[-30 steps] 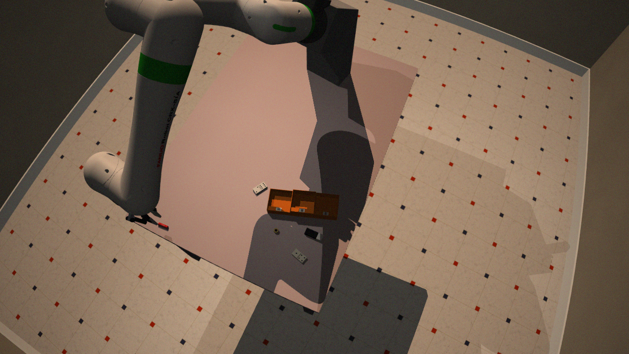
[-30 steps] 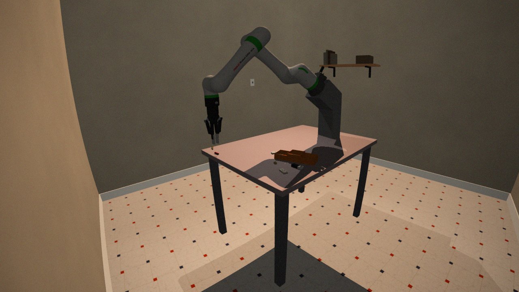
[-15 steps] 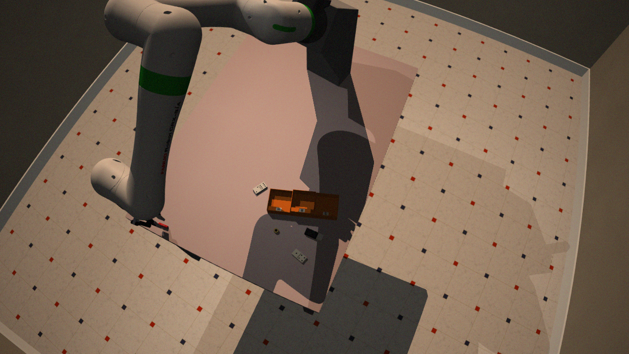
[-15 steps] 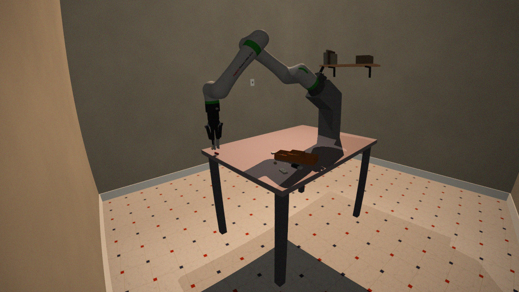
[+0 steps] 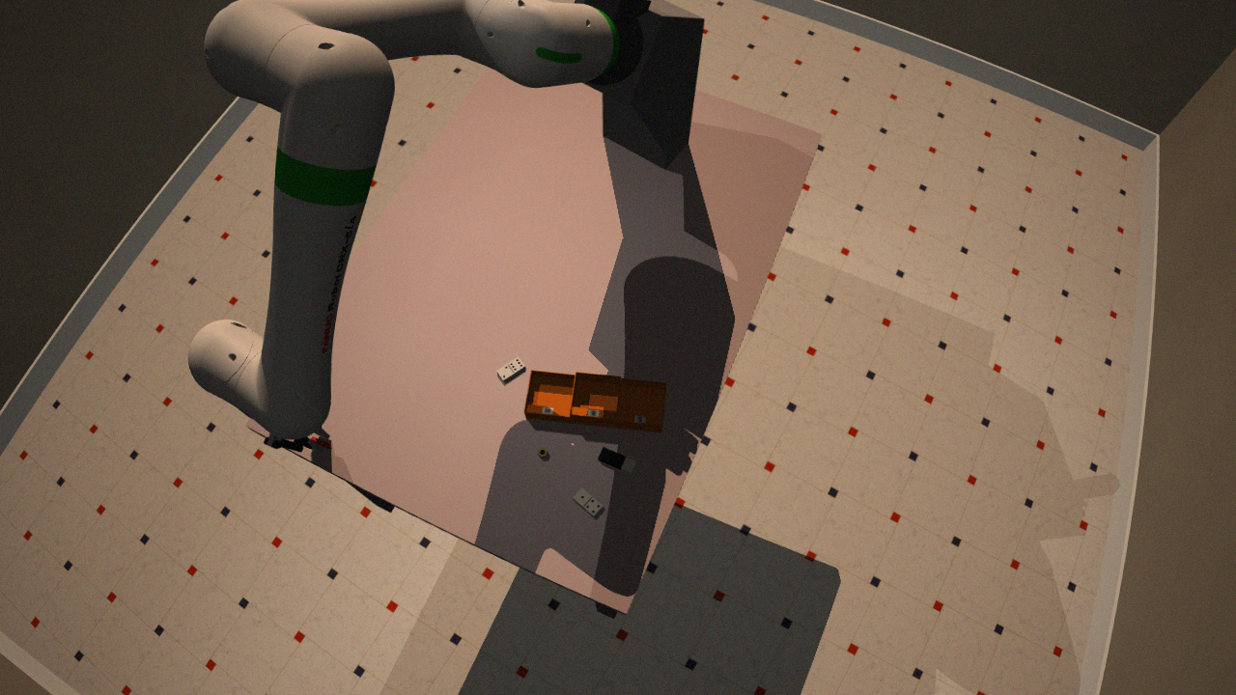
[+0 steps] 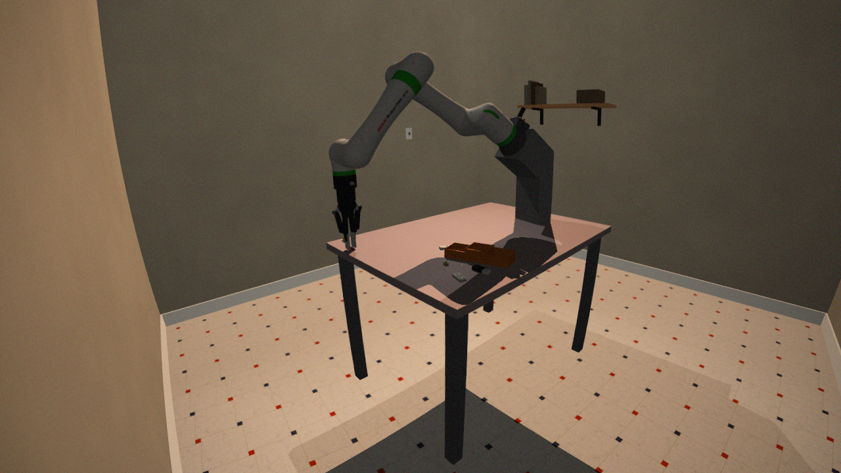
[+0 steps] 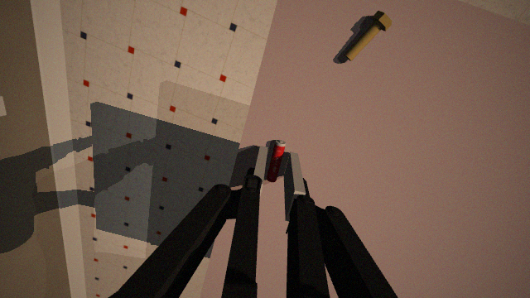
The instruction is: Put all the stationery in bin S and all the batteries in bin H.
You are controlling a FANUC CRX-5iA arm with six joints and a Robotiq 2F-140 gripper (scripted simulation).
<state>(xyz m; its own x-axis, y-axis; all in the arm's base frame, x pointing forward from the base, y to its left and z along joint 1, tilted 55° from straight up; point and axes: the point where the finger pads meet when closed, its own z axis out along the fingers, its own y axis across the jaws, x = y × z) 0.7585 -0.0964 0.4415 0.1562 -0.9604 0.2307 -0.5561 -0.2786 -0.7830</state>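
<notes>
Right now the red battery is 3 cm below my hand. From my hand the other things lie so: grey domino: 21 cm behind, 48 cm to the left, 3 cm below; black block: 30 cm behind, 48 cm to the left, 3 cm below; ring-like part: 23 cm behind, 36 cm to the left, 3 cm below.
</notes>
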